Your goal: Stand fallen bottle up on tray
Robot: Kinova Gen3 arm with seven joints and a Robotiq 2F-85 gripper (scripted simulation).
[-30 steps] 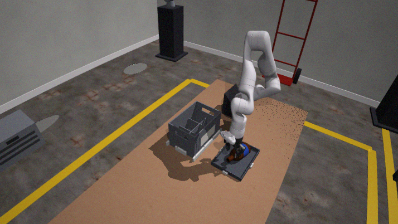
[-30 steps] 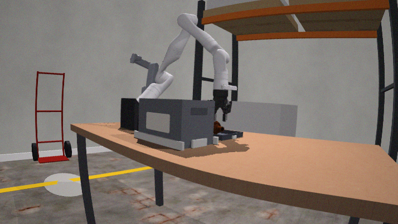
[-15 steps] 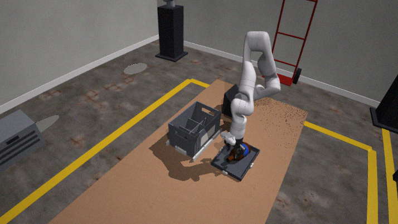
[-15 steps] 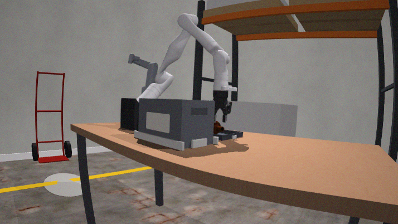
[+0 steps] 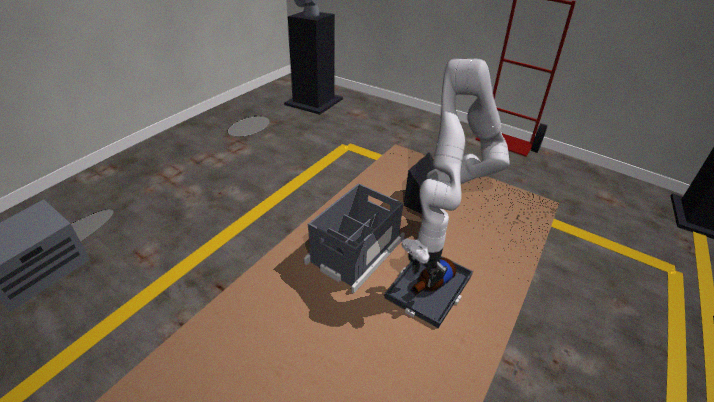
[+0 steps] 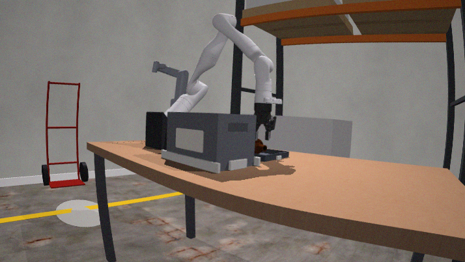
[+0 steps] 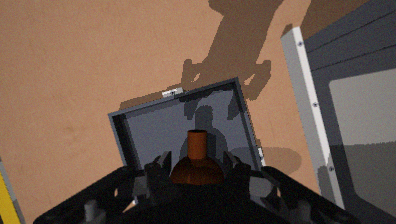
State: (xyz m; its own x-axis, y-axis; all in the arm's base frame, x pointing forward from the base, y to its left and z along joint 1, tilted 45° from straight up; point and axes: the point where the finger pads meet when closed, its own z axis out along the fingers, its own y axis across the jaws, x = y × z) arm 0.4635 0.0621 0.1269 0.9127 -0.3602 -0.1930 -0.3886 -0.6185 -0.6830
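My gripper is now 40 mm past the brown bottle, 40 mm above it and 20 mm to the right of it. The rest, counted from my hand: grey crate: 270 mm to the right, 60 mm behind; then dark tray: 70 mm below, 40 mm behind, 20 mm to the left.
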